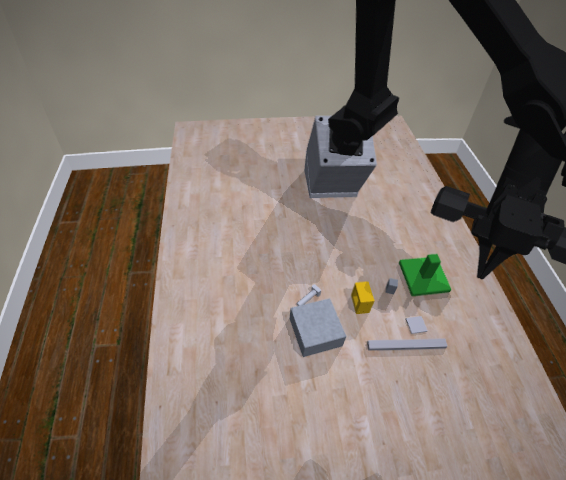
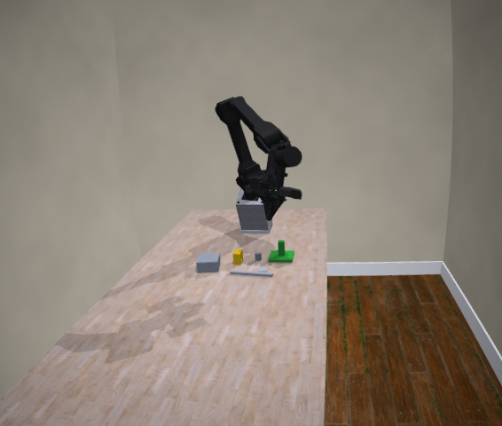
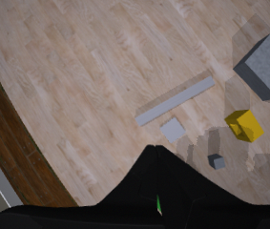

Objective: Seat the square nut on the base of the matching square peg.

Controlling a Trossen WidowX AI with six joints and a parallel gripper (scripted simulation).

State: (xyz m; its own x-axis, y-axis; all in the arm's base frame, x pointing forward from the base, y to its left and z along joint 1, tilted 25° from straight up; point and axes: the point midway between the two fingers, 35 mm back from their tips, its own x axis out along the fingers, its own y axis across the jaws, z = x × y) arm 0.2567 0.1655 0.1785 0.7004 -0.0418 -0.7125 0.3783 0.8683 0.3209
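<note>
The grey cube is 70 mm behind my hand, 80 mm to the right of it and 190 mm below it. From my hand the other things lie so: grey block: 20 mm ahead, 210 mm to the right, 190 mm below; then flat grey square: 40 mm to the right, 200 mm below; then long grey bar: 40 mm ahead, 60 mm to the right, 200 mm below.
</note>
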